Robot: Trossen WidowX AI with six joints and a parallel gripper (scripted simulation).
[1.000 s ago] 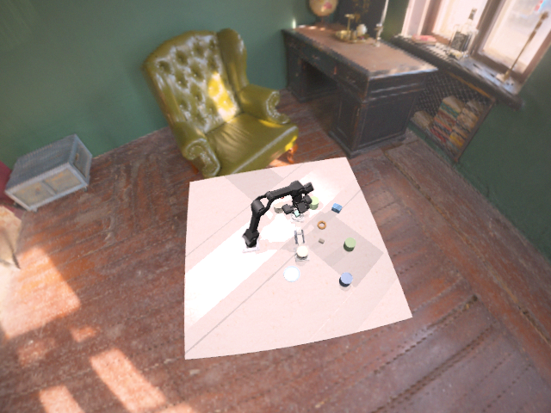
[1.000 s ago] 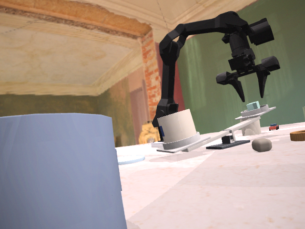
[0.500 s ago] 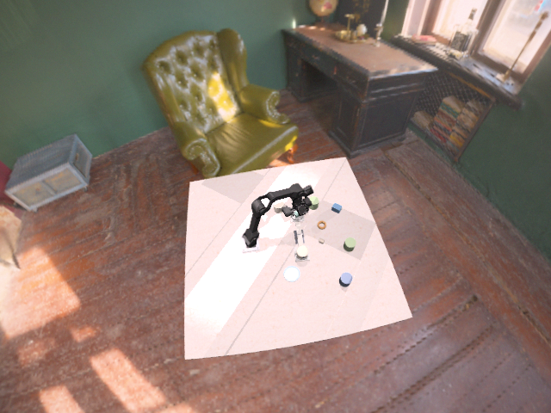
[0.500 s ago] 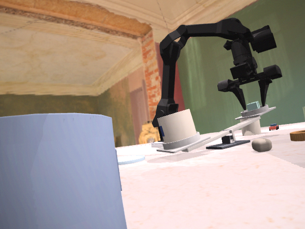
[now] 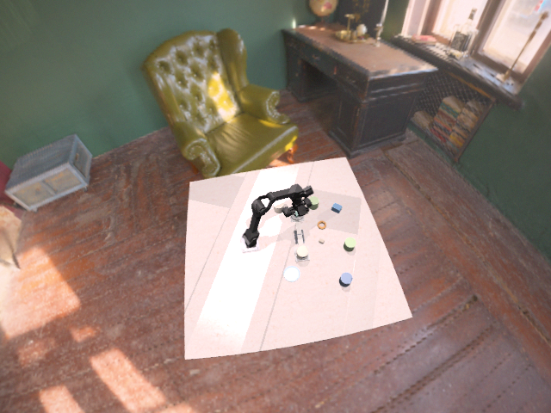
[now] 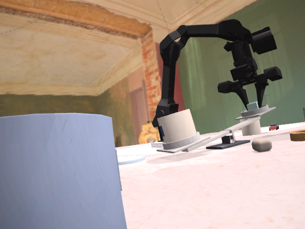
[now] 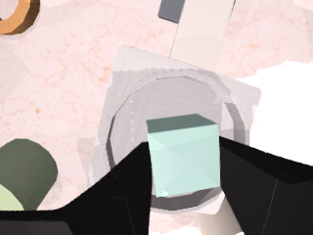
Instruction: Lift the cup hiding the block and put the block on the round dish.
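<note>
Now: gripper tip 37 cm to the left of the round dish, 9 cm past it and 8 cm above it. The rest, counted from my gripper tip: balance beam: 12 cm to the right, 4 cm below; pale teal block: 1 cm above; balance: 12 cm to the right, 6 cm below.
</note>
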